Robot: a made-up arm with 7 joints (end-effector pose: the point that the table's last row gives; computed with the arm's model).
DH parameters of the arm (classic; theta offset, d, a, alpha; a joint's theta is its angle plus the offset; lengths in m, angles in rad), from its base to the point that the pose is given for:
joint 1: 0 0.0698 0.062 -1.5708
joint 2: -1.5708 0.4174 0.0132 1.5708
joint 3: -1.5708 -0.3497 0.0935 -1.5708
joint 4: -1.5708 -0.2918 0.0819 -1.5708
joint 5: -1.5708 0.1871 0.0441 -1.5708
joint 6: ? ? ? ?
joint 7: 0.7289 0 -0.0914 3.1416
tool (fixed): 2.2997 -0.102 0 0
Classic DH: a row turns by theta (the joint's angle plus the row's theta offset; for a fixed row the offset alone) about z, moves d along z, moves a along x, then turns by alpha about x.
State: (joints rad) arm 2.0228 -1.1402 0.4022 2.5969 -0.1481 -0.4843 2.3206
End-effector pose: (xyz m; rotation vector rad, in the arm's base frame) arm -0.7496 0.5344 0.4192 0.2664 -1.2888 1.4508
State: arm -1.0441 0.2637 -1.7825 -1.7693 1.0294 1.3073 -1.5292
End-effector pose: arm 0.6160 0.1182 0.3151 1.4746 1.1140 -0.3685
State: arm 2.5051 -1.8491 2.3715 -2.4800 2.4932 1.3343 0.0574
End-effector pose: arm 0.1221 0.0128 0.4047 1.0112 -0.7819 2.0717
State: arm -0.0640 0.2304 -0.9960 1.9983 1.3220 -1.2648 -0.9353
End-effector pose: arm 0.5105 0.6430 -0.1843 -1.1374 1.3695 -1.1178
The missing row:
joint 6: -1.5708 -0.0344 0.2323 1.5708
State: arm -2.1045 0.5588 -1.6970 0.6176 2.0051 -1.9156 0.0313
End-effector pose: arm 0.3804 -0.5474 -0.2024 -1.4828 -2.6269 0.5510
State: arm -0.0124 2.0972 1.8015 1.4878 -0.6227 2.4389 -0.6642
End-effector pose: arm -0.1207 0.2875 -0.4012 -0.4189 1.3320 -1.5263
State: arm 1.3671 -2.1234 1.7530 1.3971 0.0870 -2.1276 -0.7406
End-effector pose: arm -0.1982 -0.2761 0.2715 0.8977 -0.6505 2.0370
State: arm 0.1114 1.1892 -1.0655 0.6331 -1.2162 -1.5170 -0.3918
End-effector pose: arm -0.2807 0.6035 -0.3372 2.2463 1.8250 -0.8459
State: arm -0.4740 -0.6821 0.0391 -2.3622 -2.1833 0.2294 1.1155
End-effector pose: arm 0.7056 0.4709 -0.1522 2.0947 1.4608 -0.9908
